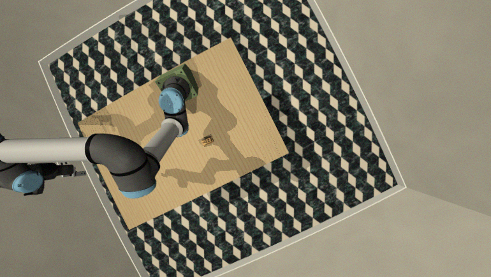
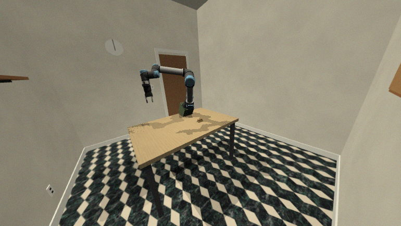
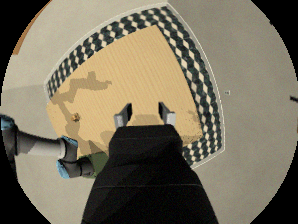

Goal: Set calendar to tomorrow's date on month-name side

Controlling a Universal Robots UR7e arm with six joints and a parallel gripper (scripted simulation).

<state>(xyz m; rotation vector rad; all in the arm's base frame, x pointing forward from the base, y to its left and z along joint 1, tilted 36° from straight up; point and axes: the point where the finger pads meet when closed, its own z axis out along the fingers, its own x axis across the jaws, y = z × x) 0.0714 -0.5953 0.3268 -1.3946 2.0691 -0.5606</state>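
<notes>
My gripper is now 11 cm short of the wooden cube, 57 cm to the right of it and 37 cm above it. The rest, counted from my hand: wooden tray: 11 cm ahead, 59 cm to the left, 38 cm below.
</notes>
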